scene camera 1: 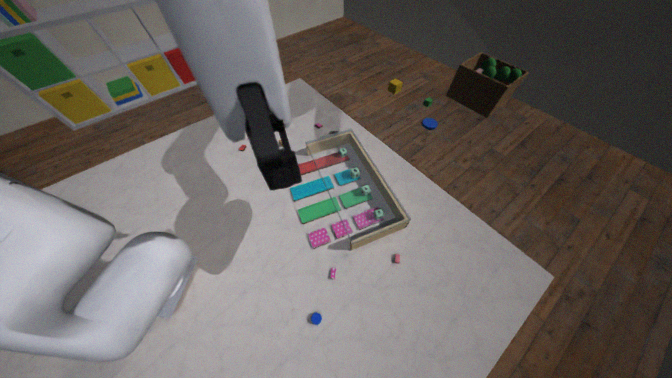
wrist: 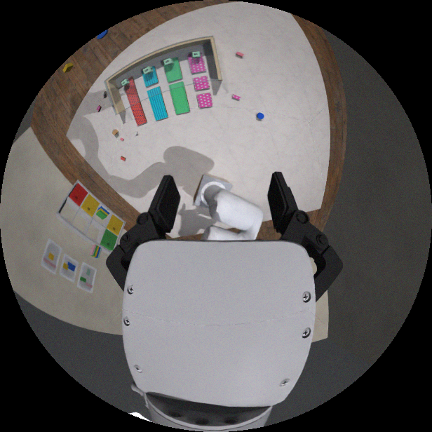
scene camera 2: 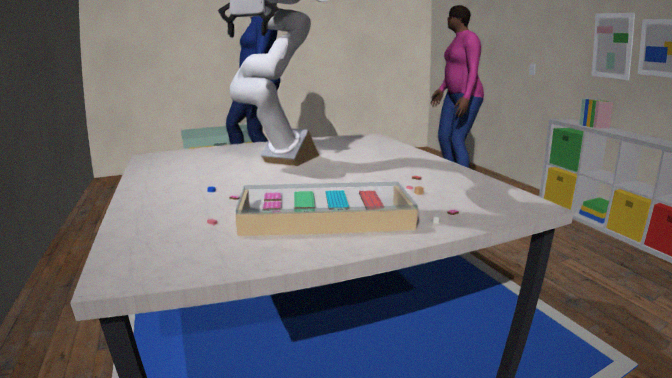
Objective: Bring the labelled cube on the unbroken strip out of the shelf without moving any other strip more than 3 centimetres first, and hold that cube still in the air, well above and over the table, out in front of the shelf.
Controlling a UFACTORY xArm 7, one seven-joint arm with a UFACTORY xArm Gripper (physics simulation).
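Note:
A low shelf (scene camera 1: 382, 177) (scene camera 2: 327, 222) with a see-through top stands on the table. The red strip (scene camera 1: 322, 164) (scene camera 2: 371, 199) (wrist: 135, 102) is one unbroken piece, its front end out of the shelf. A pale green labelled cube (scene camera 1: 343, 151) (wrist: 125, 82) sits at its inner end; its label is unreadable. The cyan strip (scene camera 1: 311, 188) (wrist: 157, 103) and green strip (scene camera 1: 318, 210) (wrist: 179, 98) each have one gap. The pink dotted strip (scene camera 1: 319, 237) (wrist: 204, 100) is in three pieces. Each carries a similar cube far inside. My gripper (scene camera 2: 247, 31) (wrist: 222, 183) is open and empty, high above the table.
Small loose pieces lie around the shelf, among them a blue disc (scene camera 1: 315, 318) (wrist: 260, 116), a pink-red piece (scene camera 1: 396, 258) (scene camera 2: 212, 221) and an orange block (scene camera 2: 419, 190) (wrist: 115, 132). Two people stand beyond the table, one in pink (scene camera 2: 462, 62), one in blue partly behind the arm.

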